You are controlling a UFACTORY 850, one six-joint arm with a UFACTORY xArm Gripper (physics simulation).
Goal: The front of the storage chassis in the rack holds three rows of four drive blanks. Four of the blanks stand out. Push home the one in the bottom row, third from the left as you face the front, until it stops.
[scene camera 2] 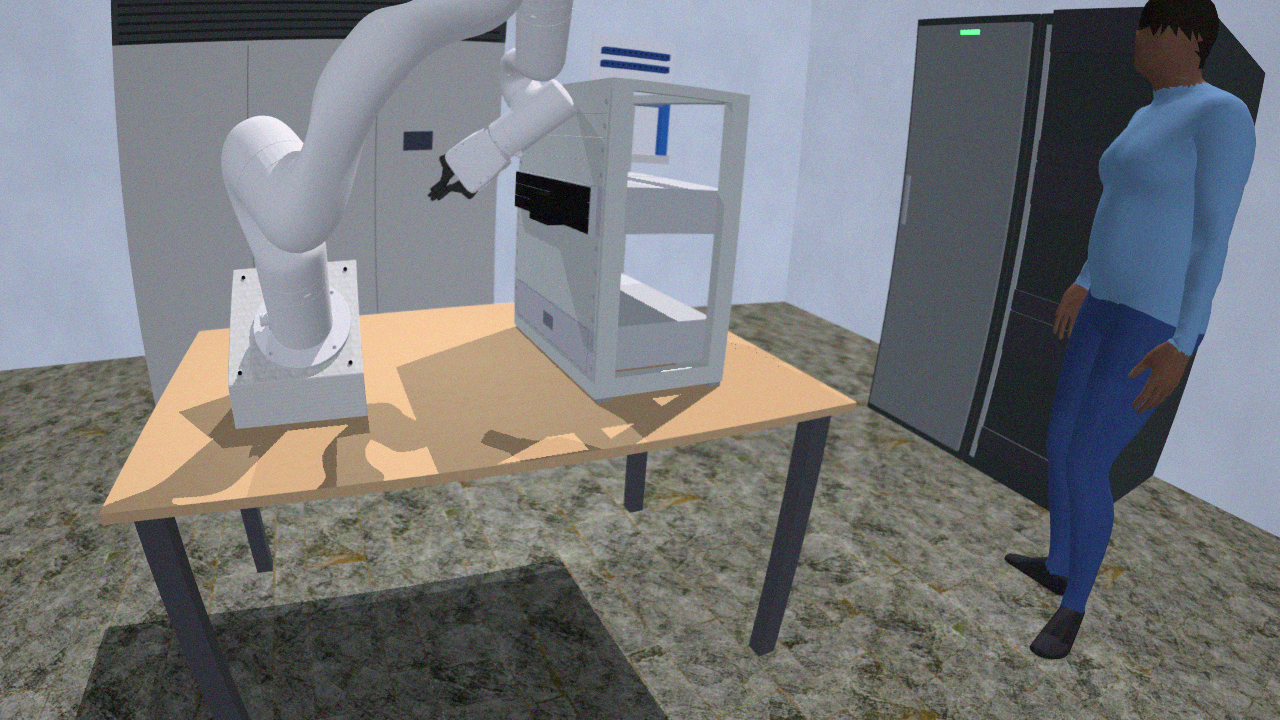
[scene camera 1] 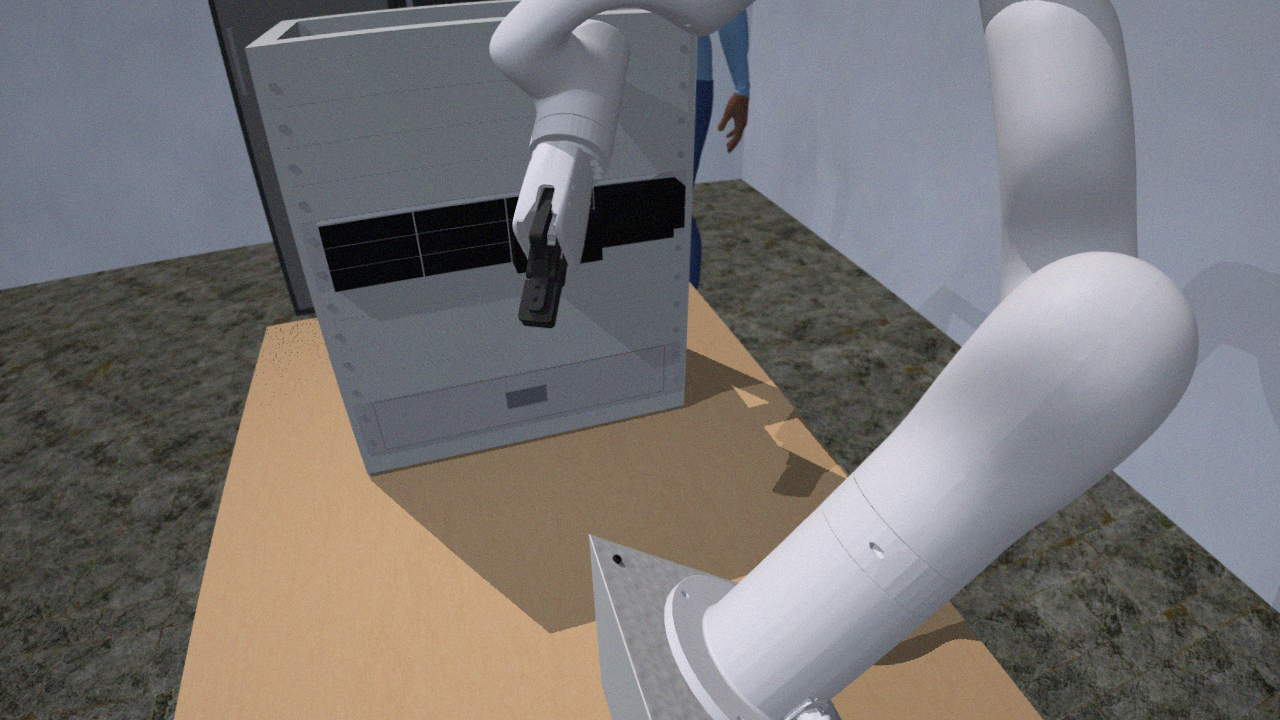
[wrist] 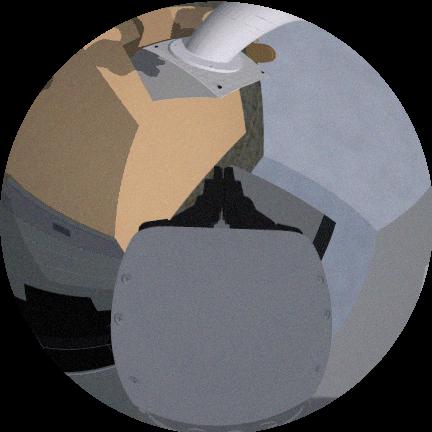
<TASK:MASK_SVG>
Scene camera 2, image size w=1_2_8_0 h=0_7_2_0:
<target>grey rack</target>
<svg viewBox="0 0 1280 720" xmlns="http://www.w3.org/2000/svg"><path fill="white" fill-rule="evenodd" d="M750 95L616 77L562 84L575 102L578 113L527 150L522 151L524 155L519 159L519 171L516 171L515 187L517 224L514 324L581 386L596 403L611 401L611 397L700 384L705 384L708 387L720 385L720 381L723 380L739 233ZM626 234L714 234L706 315L624 275ZM635 105L725 105L718 188L631 172ZM634 92L651 93L656 95L634 96Z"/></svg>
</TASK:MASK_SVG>
